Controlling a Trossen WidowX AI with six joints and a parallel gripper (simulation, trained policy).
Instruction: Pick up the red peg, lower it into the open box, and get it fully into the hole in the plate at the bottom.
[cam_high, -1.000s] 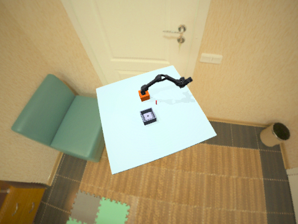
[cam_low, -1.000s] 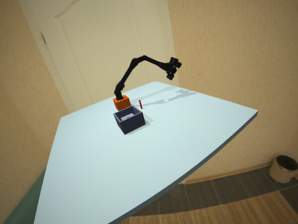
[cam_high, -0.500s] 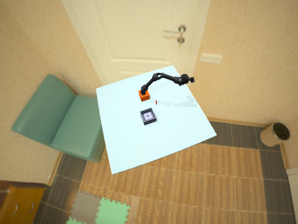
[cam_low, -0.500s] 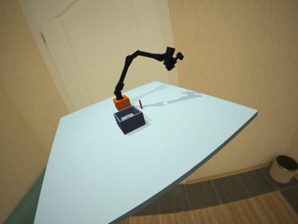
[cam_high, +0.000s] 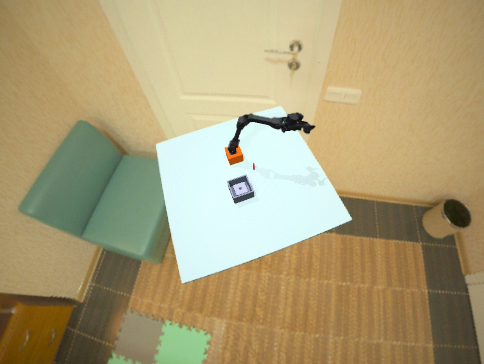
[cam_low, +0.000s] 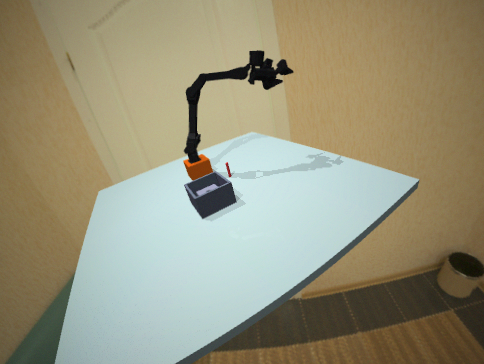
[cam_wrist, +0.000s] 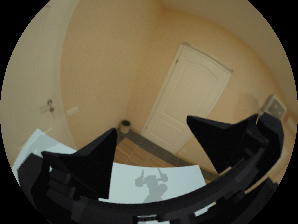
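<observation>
Now: the red peg 41 cm to the right of my gripper tip, 39 cm below it and 7 cm behind it. Also, from my gripper tip: dark grey box: 58 cm to the right, 40 cm below, 9 cm ahead.
</observation>
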